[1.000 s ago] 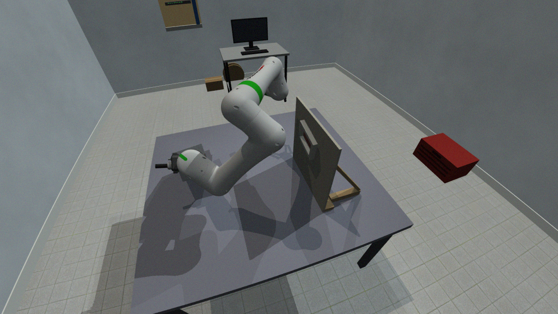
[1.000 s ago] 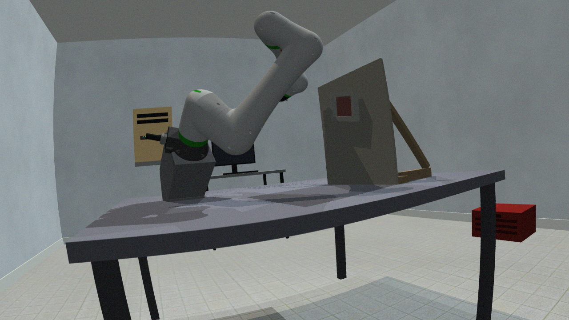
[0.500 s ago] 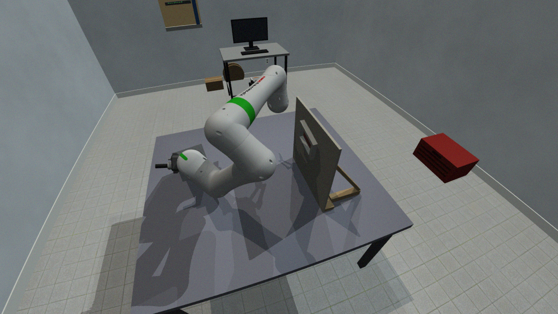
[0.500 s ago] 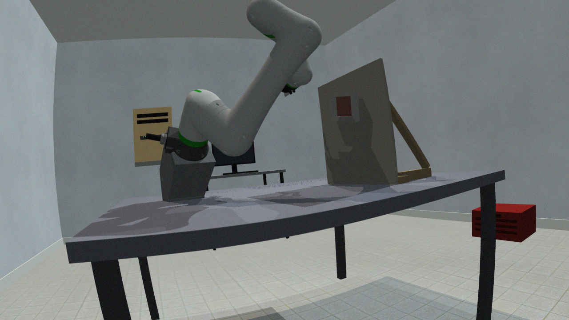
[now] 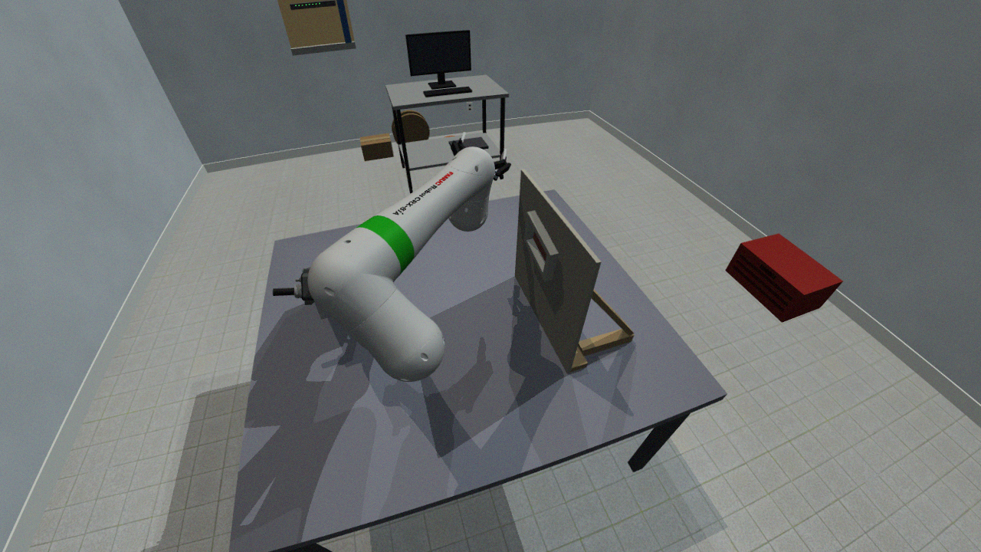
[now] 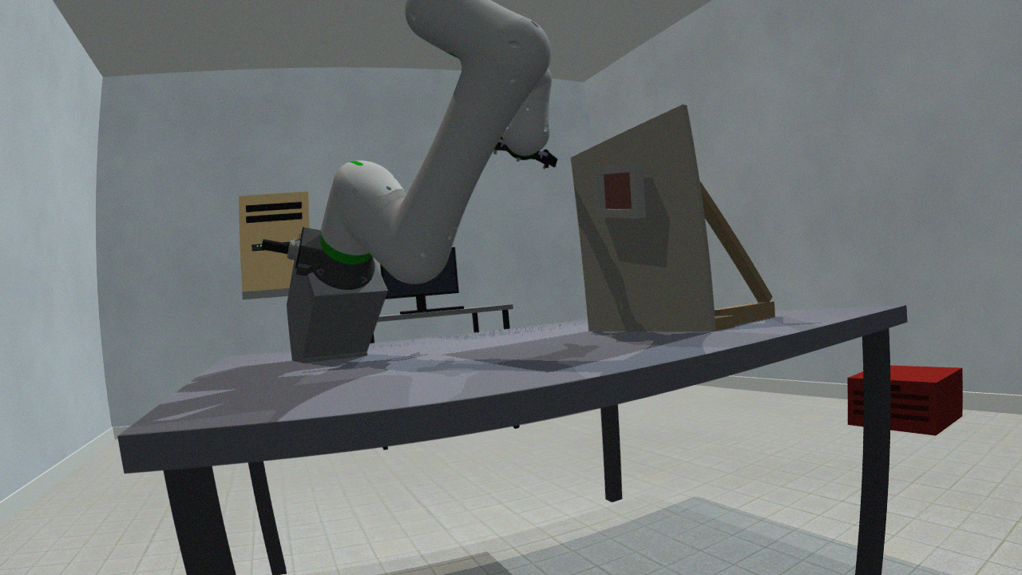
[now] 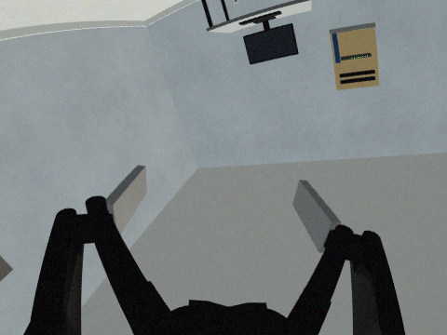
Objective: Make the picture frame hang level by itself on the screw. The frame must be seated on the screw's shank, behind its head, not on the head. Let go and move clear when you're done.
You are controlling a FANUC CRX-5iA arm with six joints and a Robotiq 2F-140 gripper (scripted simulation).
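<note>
The picture frame lies 70 mm ahead of my hand, 360 mm to the right of it and 180 mm below it. From my hand the other things lie so: upright tan board: 90 mm ahead, 370 mm to the right, 270 mm below.
</note>
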